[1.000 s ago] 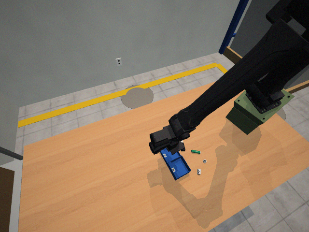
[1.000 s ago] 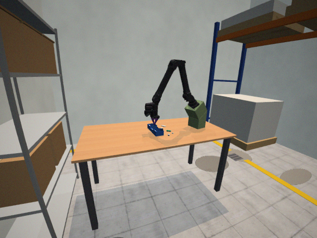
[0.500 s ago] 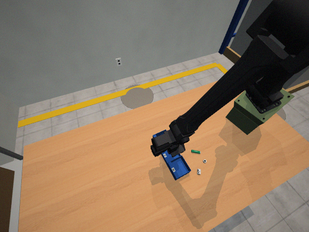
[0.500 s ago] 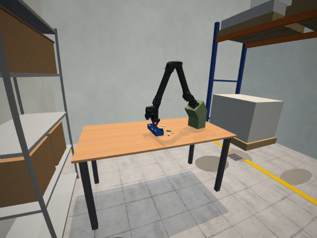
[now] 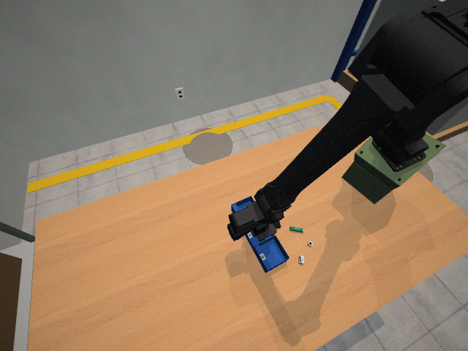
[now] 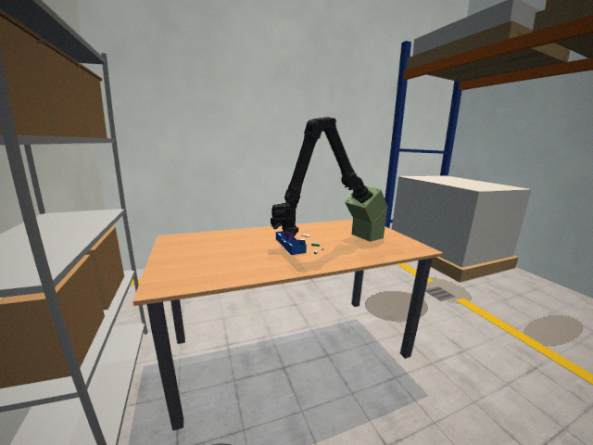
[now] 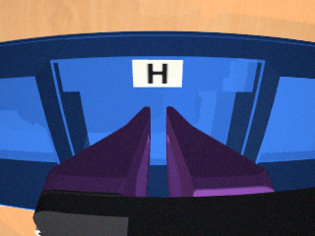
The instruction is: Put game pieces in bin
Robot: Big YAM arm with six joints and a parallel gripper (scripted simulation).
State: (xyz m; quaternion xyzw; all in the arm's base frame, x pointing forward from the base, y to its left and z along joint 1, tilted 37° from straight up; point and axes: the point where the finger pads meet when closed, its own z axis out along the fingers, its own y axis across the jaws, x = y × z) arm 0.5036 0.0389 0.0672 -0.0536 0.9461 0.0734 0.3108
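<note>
The blue bin lies right at my hand. From my hand the other things lie so: green cylinder 14 cm behind, 3 cm to the left, 2 cm below; white domino 14 cm to the right, 13 cm behind, 2 cm below; grey nut 17 cm behind, 9 cm to the left, 2 cm below.
</note>
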